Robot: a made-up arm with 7 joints. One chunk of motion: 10 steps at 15 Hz.
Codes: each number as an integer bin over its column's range. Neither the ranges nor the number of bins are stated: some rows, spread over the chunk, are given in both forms.
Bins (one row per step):
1: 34 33 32 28 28 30 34
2: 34 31 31 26 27 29 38
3: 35 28 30 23 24 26 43
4: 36 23 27 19 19 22 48
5: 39 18 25 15 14 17 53
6: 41 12 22 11 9 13 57
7: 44 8 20 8 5 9 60
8: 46 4 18 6 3 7 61
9: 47 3 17 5 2 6 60
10: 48 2 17 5 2 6 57
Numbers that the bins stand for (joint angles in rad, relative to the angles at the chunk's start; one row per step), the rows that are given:
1: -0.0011 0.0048 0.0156 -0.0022 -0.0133 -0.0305 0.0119
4: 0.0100 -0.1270 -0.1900 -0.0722 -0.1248 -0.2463 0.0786
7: 0.0544 -0.3246 -0.4778 -0.1578 -0.2981 -0.5971 0.1357
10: 0.0767 -0.4037 -0.6011 -0.1811 -0.3352 -0.6781 0.1214
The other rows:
2: -0.0011 -0.0216 -0.0256 -0.0178 -0.0257 -0.0575 0.0310
3: 0.0044 -0.0611 -0.0667 -0.0411 -0.0629 -0.1384 0.0548
5: 0.0267 -0.1929 -0.2722 -0.1033 -0.1867 -0.3813 0.1024
6: 0.0378 -0.2719 -0.3956 -0.1344 -0.2486 -0.4892 0.1214
8: 0.0656 -0.3773 -0.5600 -0.1733 -0.3229 -0.6511 0.1405
9: 0.0711 -0.3905 -0.6011 -0.1811 -0.3352 -0.6781 0.1357

